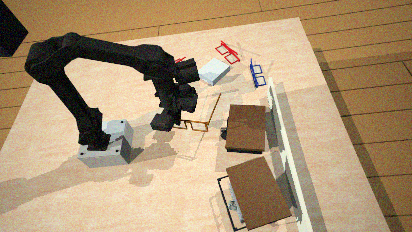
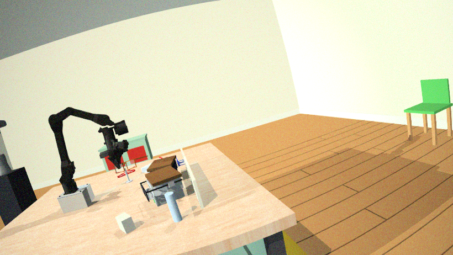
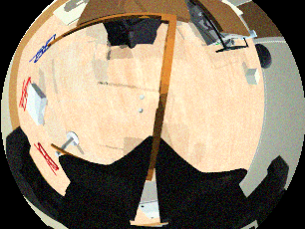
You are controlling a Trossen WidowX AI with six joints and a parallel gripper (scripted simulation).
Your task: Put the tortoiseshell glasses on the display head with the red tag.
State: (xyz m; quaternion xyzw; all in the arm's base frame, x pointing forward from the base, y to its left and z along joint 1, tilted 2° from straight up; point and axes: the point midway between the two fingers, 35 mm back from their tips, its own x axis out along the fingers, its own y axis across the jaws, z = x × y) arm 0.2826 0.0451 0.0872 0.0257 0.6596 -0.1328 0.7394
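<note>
Right now my gripper tip is 40 mm past the white peg, 190 mm to the right of it and 100 mm above it. Round my gripper tip: pale blue cylinder (290 mm ahead, 430 mm to the right, 80 mm below); white cube (100 mm ahead, 410 mm to the right, 100 mm below); long white board (340 mm ahead, 90 mm to the right, 70 mm below).
</note>
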